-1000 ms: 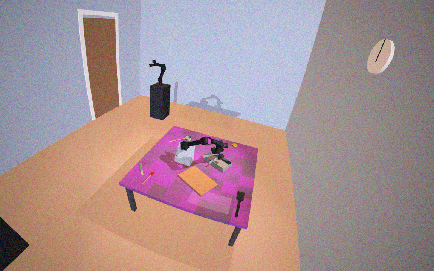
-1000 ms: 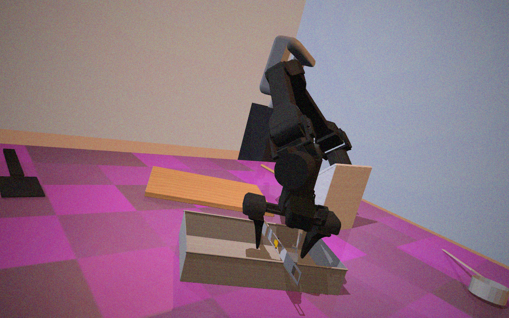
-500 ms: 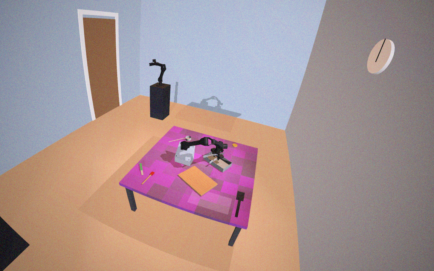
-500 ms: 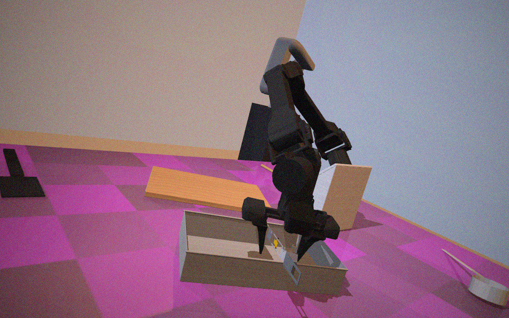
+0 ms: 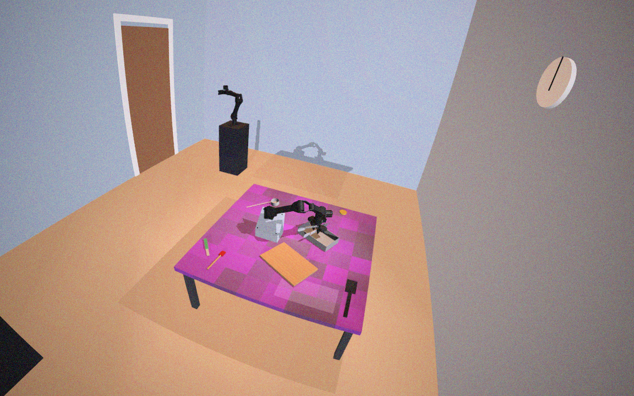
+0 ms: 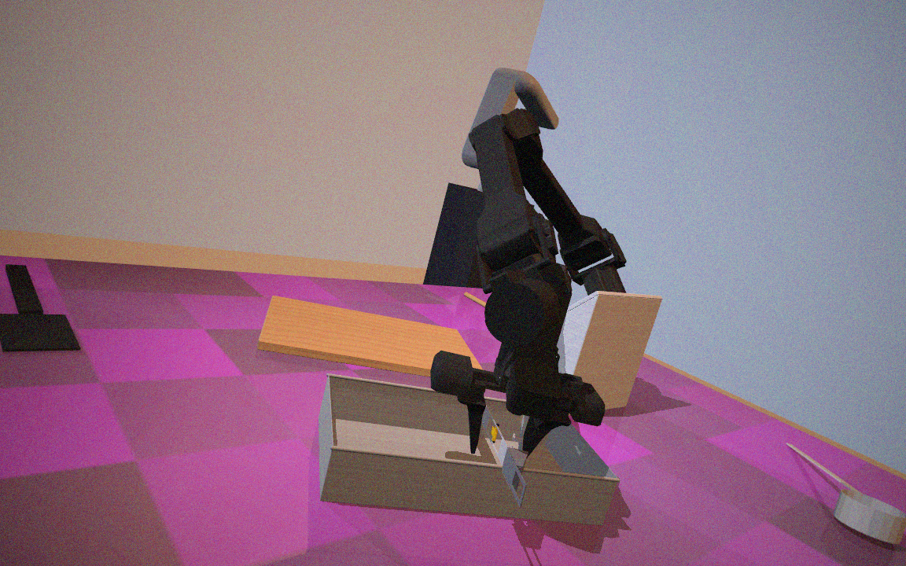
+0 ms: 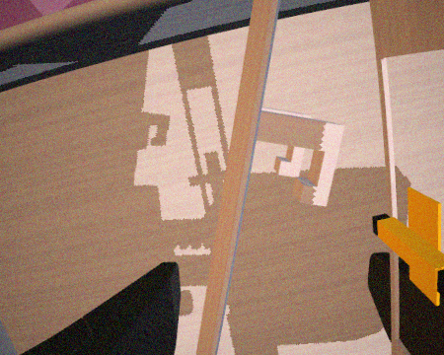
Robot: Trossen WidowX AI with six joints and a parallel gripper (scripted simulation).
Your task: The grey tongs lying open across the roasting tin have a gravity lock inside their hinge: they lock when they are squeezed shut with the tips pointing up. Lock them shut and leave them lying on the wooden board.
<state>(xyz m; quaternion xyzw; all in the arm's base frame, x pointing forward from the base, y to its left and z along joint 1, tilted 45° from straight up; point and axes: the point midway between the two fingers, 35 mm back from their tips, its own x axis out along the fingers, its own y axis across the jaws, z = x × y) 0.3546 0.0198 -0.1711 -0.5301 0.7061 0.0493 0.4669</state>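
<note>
Right now the roasting tin is 3 cm to the right of my gripper tip and 3 cm ahead of it. The rest, counted from my gripper tip: wooden board: 40 cm to the right, 9 cm behind, 2 cm below; lock piece: 4 cm above, 3 cm ahead, 1 cm to the left; black spatula: 53 cm to the right, 38 cm ahead, 3 cm below.
</note>
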